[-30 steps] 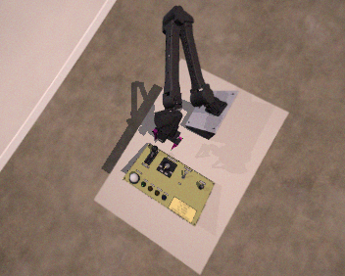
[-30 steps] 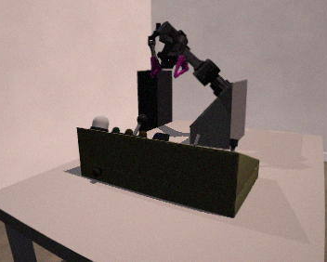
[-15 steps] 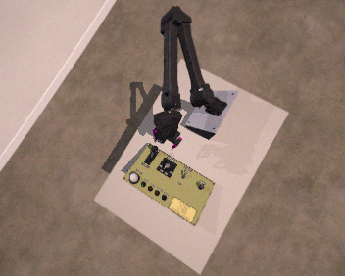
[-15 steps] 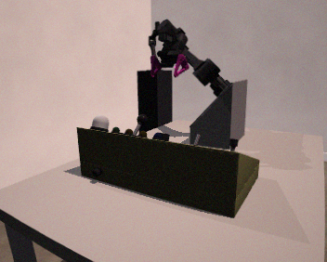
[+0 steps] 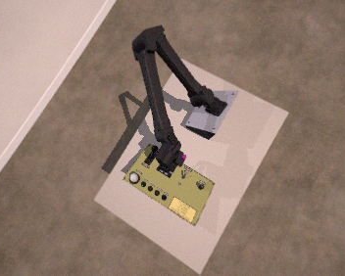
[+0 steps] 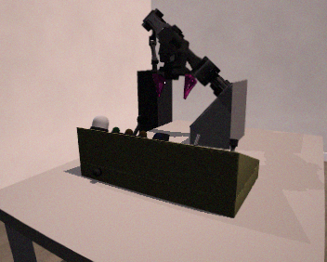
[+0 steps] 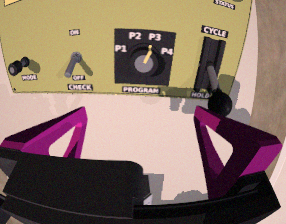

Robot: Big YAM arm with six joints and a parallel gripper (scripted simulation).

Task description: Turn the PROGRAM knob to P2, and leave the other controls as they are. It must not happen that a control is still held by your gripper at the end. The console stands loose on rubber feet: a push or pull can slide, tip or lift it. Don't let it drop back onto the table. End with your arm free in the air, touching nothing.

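The black program knob is 70 mm ahead of my hand and 130 mm below it. Round my hand: toggle (40 mm ahead, 120 mm to the left, 140 mm below); olive console (80 mm ahead, 60 mm to the left, 150 mm below); black lever (40 mm ahead, 120 mm to the right, 120 mm below).
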